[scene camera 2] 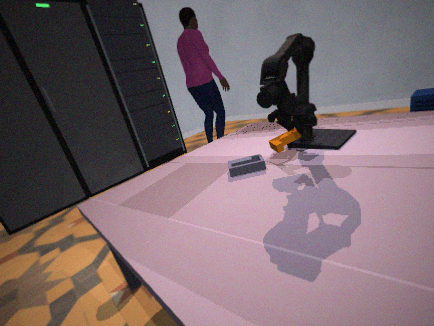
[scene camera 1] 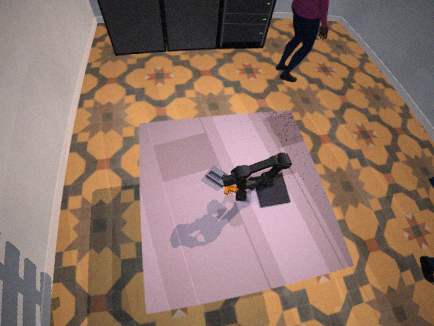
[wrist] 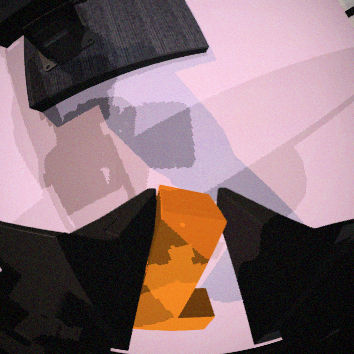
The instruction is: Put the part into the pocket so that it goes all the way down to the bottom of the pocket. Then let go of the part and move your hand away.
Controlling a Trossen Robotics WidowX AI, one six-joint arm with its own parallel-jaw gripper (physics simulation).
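Where they show: gripper, fingertip midpoint: [scene camera 2: 298, 134] [scene camera 1: 242, 192] [wrist: 186, 195]; arm's base at its link origin: [scene camera 2: 305, 138] [scene camera 1: 264, 183] [wrist: 62, 40].
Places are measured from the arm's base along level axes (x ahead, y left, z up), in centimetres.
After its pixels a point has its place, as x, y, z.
The orange part [scene camera 1: 231, 190] @[26.7, -0.2, 8.5] [scene camera 2: 284, 140] @[26.2, 0.1, 7.9] [wrist: 182, 240] @[21.7, 2.1, 10.2] is an angular piece with a bent end. My gripper [scene camera 1: 238, 192] @[20.5, 3.3, 8.2] [scene camera 2: 299, 132] @[20.5, 3.3, 8.2] [wrist: 186, 195] @[20.5, 3.3, 8.2] is shut on it. In the scene camera 2 view the part is tilted and held a little above the table, its outer end pointing toward the pocket's side. The pocket is a slot in a grey block [scene camera 1: 210, 179] @[34.7, -15.3, -0.9] [scene camera 2: 247, 169] @[32.9, -13.3, -0.8], which lies on the table a short way from the part, not touching it. The block does not show in the wrist view. The fingers partly hide the part's sides.
The arm's black base plate [scene camera 1: 274, 194] @[-2.8, 9.7, -0.6] [scene camera 2: 332, 138] @[0.4, 10.8, -0.7] [wrist: 150, 35] @[5.6, 8.9, -0.6] lies behind the gripper on the pink table [scene camera 1: 175, 280] @[75.2, 37.0, -2.4] [scene camera 2: 210, 300] @[81.9, 4.3, -2.4] [wrist: 280, 30] @[9.5, 29.0, -2.4]. Arm shadows cross the table. Dark cabinets [scene camera 1: 132, 27] [scene camera 2: 45, 110] and a person [scene camera 1: 305, 30] [scene camera 2: 199, 60] stand beyond the table.
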